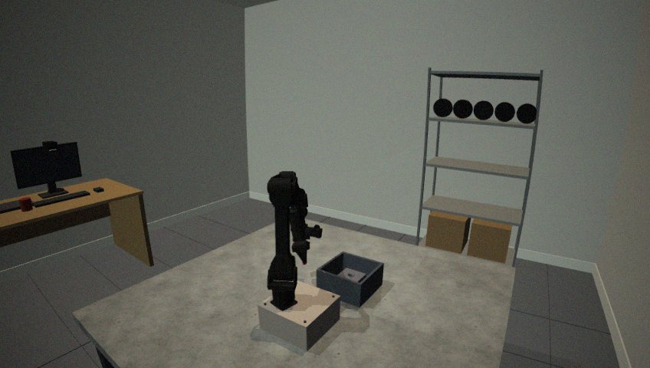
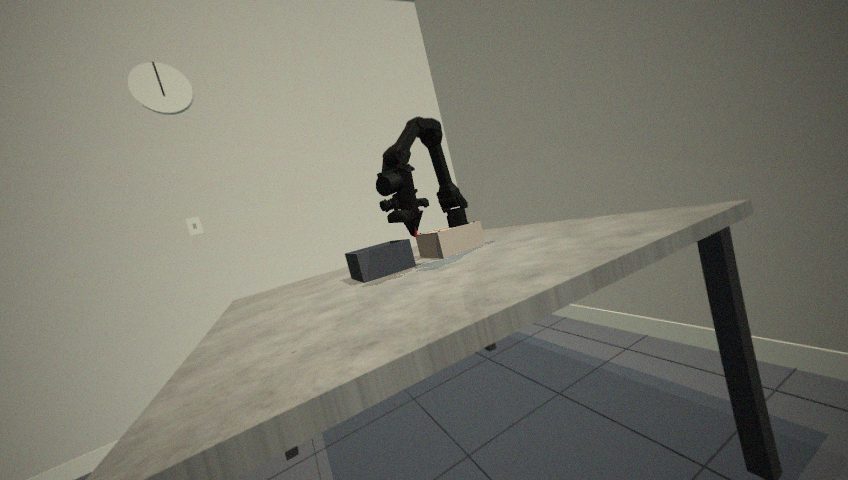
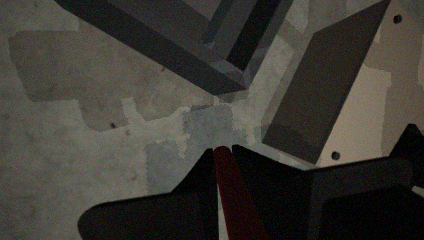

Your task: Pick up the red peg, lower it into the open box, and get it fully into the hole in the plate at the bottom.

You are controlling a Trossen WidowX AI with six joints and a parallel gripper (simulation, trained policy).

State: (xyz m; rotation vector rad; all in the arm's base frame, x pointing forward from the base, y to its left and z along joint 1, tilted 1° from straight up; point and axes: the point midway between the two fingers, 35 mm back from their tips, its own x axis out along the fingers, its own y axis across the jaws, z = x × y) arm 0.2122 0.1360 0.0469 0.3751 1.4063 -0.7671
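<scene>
The grey plate is 13 cm to the right of my gripper tip, 12 cm ahead of it and 6 cm below it. From my gripper tip the other things lie so: red peg 3 cm above, 1 cm to the left; then dark-grey box 13 cm to the right, 12 cm ahead, 8 cm below.
</scene>
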